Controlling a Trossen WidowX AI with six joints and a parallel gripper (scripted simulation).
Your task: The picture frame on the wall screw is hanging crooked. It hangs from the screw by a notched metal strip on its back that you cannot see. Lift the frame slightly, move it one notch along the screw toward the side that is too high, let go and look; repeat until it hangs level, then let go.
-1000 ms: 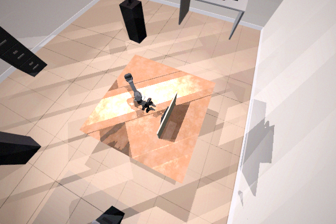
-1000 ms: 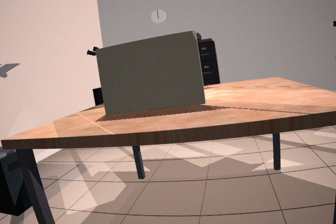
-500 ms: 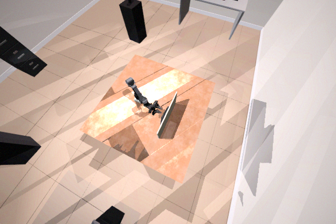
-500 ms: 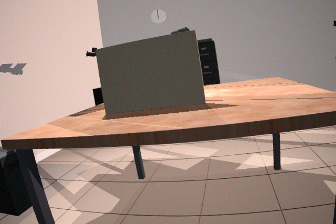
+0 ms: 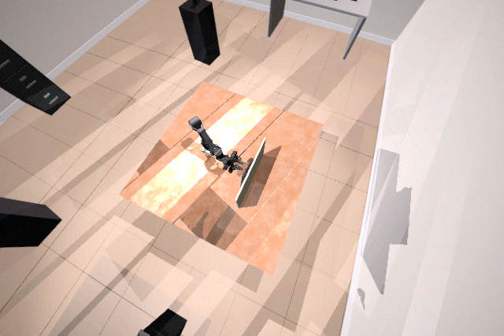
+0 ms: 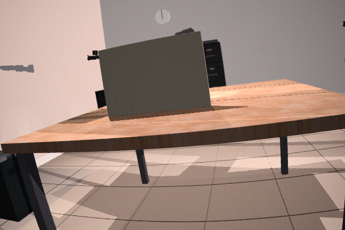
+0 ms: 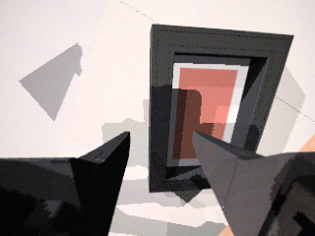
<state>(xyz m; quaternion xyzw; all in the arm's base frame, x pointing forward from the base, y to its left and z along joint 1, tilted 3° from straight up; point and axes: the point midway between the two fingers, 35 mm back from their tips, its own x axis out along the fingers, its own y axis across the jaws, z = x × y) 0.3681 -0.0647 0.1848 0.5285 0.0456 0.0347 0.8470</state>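
My gripper tip is 5 cm short of the picture frame, 1 cm to the left of it and 5 cm above it. Also, from my gripper tip: wall panel (6 cm ahead, 7 cm below).
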